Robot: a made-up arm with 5 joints.
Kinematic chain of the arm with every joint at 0, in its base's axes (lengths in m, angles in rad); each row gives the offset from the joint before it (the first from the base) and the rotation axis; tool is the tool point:
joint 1: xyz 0 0 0.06 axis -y
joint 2: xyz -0.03 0 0.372 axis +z
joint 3: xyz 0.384 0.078 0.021 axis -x
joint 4: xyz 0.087 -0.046 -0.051 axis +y
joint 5: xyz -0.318 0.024 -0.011 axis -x
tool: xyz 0.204 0 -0.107
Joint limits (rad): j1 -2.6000..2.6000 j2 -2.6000..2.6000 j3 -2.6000..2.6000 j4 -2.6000..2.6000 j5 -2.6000..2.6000
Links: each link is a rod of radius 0.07 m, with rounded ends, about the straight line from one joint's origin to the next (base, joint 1, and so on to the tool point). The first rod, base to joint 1, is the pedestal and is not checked.
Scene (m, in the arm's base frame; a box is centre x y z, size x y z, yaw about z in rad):
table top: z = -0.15
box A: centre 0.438 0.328 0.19 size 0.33 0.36 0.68 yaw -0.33
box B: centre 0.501 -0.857 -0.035 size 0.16 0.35 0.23 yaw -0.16
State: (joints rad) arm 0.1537 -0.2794 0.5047 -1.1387 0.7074
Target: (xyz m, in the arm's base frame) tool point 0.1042 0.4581 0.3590
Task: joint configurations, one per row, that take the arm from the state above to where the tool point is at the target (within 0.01 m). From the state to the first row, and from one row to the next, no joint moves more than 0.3 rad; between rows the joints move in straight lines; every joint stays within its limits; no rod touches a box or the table.
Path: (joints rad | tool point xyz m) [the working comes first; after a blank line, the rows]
Joints at the target: 0.5448 1.0296 0.0427 -1.2286 0.4512
Straight joint move there: touches box A.

1: 0.4102 -0.2378 0.3641 -1.2006 0.5381 | 0.3322 -0.1851 0.4647
2: 0.6666 -0.1962 0.2235 -1.2626 0.3687 | 0.2558 -0.1291 0.5386
3: 0.9231 -0.1546 0.0828 -1.3245 0.1994 | 0.1495 -0.0665 0.6014
4: 1.1796 -0.1130 -0.0578 -1.3865 0.0301 | 0.0142 -0.0007 0.6378
5: 1.4360 -0.0714 -0.1984 -1.4484 -0.1393 | -0.1409 0.0650 0.6334
6: 1.6925 -0.0298 -0.3390 -1.5104 -0.3086 | -0.2998 0.1277 0.5784
7: 1.4056 0.2350 -0.2436 -1.4399 -0.1187 | -0.1315 0.2424 0.5893
8: 1.1186 0.4999 -0.1482 -1.3695 0.0713 | 0.0032 0.3370 0.5344
9: 0.8317 0.7647 -0.0527 -1.2991 0.2612 | 0.0823 0.4090 0.4459
10: 0.5448 1.0296 0.0427 -1.2286 0.4512 | 0.1042 0.4581 0.3590

